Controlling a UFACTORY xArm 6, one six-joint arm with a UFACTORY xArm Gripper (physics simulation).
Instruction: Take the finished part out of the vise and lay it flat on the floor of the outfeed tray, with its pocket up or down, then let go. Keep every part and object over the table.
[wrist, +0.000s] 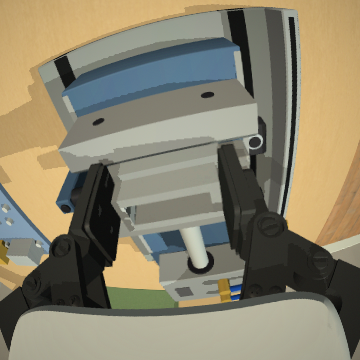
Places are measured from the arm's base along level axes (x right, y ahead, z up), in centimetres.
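Pixels of known places: gripper, between the fingertips: (164, 175).
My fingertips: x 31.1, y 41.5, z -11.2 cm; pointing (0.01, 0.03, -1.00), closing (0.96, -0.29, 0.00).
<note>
Behind a point stands the place of what it marks.
The vise (165, 131) @[z -11.7, x 32.1, y 43.4 cm] fills the middle of the wrist view, with a thick grey jaw across it, blue blocks and a white rod at the near side. The finished part (167, 186) @[z -10.2, x 31.3, y 41.6 cm], a light grey block with stepped faces, sits close against the near side of the thick jaw. My gripper (164, 175) @[z -11.2, x 31.1, y 41.5 cm] reaches down over it, with one black finger pad against each side of the part. The fingers are shut on it. The part's lower side and the pocket are hard to make out. The outfeed tray cannot be made out in the wrist view.
The vise's pale base plate (295, 100) @[z -16.3, x 40.3, y 39.6 cm] runs along the right. A blue plate (15, 202) @[z -21.3, x 5.2, y 38.9 cm] with pale studs and a small grey block (25, 251) @[z -17.8, x 0.8, y 32.2 cm] are at the lower left. A green surface (140, 297) @[z -19.2, x 6.8, y 6.3 cm] shows below, and yellow and blue fittings (225, 290) @[z -10.4, x 29.8, y 25.8 cm] sit beside the rod's housing.
</note>
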